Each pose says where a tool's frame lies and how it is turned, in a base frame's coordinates. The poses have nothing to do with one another.
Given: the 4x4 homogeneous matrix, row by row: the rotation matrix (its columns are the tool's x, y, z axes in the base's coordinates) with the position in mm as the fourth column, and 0 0 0 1 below. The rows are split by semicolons.
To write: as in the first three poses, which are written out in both.
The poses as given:
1: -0.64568 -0.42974 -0.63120 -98.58; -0.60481 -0.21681 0.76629 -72.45; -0.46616 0.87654 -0.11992 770.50; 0 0 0 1
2: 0.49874 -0.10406 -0.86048 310.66; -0.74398 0.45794 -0.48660 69.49; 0.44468 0.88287 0.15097 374.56; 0 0 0 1
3: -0.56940 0.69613 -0.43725 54.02; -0.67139 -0.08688 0.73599 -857.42; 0.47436 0.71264 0.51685 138.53; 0 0 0 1
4: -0.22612 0.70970 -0.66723 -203.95; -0.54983 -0.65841 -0.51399 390.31; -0.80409 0.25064 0.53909 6.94; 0 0 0 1
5: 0.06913 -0.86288 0.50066 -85.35; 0.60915 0.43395 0.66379 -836.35; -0.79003 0.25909 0.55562 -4.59; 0 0 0 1
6: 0.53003 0.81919 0.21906 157.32; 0.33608 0.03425 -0.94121 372.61; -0.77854 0.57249 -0.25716 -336.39; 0 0 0 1
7: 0.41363 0.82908 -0.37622 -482.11; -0.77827 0.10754 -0.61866 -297.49; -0.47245 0.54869 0.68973 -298.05; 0 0 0 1
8: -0.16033 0.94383 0.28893 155.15; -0.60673 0.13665 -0.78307 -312.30; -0.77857 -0.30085 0.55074 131.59; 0 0 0 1
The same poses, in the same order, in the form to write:
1: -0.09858 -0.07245 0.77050; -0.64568 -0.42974 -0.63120; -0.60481 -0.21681 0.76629; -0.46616 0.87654 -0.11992
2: 0.31066 0.06949 0.37456; 0.49874 -0.10406 -0.86048; -0.74398 0.45794 -0.48660; 0.44468 0.88287 0.15097
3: 0.05402 -0.85742 0.13853; -0.56940 0.69613 -0.43725; -0.67139 -0.08688 0.73599; 0.47436 0.71264 0.51685
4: -0.20395 0.39031 0.00694; -0.22612 0.70970 -0.66723; -0.54983 -0.65841 -0.51399; -0.80409 0.25064 0.53909
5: -0.08535 -0.83635 -0.00459; 0.06913 -0.86288 0.50066; 0.60915 0.43395 0.66379; -0.79003 0.25909 0.55562
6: 0.15732 0.37261 -0.33639; 0.53003 0.81919 0.21906; 0.33608 0.03425 -0.94121; -0.77854 0.57249 -0.25716
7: -0.48211 -0.29749 -0.29805; 0.41363 0.82908 -0.37622; -0.77827 0.10754 -0.61866; -0.47245 0.54869 0.68973
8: 0.15515 -0.31230 0.13159; -0.16033 0.94383 0.28893; -0.60673 0.13665 -0.78307; -0.77857 -0.30085 0.55074
